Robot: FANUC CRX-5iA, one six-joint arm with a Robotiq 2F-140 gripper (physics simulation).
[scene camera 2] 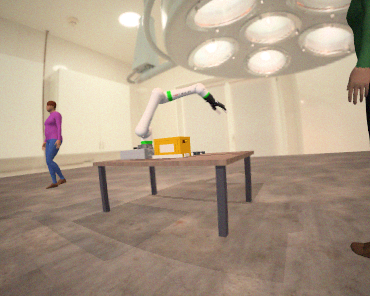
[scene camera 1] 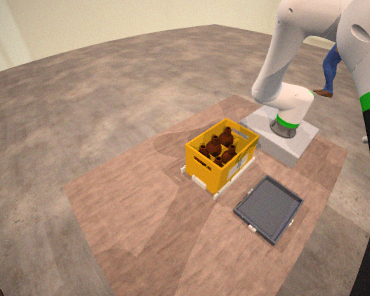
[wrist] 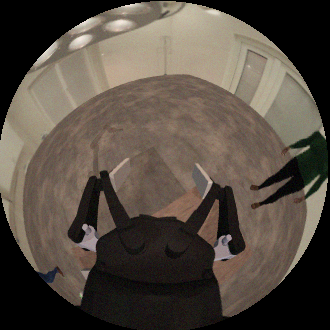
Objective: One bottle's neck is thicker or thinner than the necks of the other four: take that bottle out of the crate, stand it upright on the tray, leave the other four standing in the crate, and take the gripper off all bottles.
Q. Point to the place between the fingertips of my gripper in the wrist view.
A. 161, 167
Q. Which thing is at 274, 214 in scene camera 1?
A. A dark grey tray.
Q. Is my gripper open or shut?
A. Open.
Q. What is my gripper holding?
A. Nothing.
